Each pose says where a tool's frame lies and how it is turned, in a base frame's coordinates. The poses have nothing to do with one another.
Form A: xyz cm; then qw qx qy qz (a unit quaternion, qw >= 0).
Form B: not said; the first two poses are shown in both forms.
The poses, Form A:
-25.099 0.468 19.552 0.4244 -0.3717 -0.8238 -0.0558
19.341 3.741 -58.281 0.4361 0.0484 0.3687 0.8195
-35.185 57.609 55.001 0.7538 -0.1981 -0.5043 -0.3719
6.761 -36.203 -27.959 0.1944 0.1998 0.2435 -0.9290
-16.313 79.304 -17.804 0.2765 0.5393 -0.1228 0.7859
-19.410 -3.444 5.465 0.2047 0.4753 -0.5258 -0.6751
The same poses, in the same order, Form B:
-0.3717 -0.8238 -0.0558 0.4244 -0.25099 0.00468 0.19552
0.0484 0.3687 0.8195 0.4361 0.19341 0.03741 -0.58281
-0.1981 -0.5043 -0.3719 0.7538 -0.35185 0.57609 0.55001
0.1998 0.2435 -0.9290 0.1944 0.06761 -0.36203 -0.27959
0.5393 -0.1228 0.7859 0.2765 -0.16313 0.79304 -0.17804
0.4753 -0.5258 -0.6751 0.2047 -0.19410 -0.03444 0.05465

